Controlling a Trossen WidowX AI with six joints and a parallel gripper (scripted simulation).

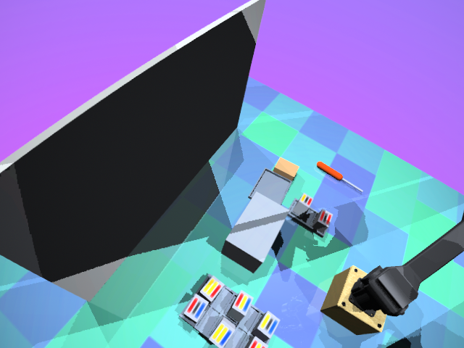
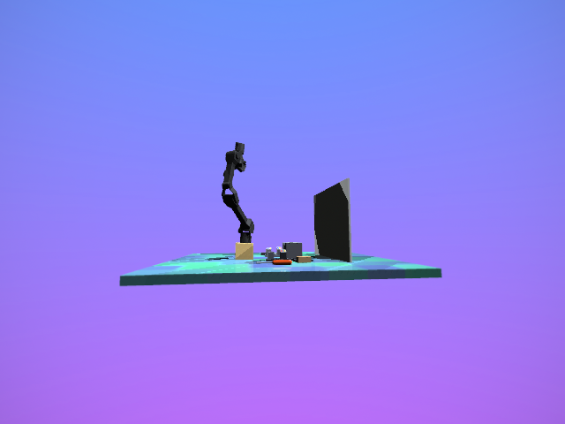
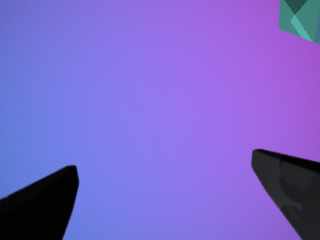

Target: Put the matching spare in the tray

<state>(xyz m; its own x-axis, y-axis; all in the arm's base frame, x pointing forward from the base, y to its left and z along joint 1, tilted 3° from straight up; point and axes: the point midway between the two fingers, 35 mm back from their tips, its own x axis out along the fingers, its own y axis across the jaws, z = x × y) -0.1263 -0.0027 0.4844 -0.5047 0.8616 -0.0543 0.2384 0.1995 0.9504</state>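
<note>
The grey spare lies 410 mm ahead of my gripper tip, 160 mm to the left of it and 550 mm below it. From my gripper tip the other things lie so: tray 460 mm ahead, 190 mm to the right, 580 mm below; white wall panel 660 mm ahead, 20 mm to the left, 360 mm below; mounted unit 410 mm ahead, 10 mm to the right, 540 mm below.
</note>
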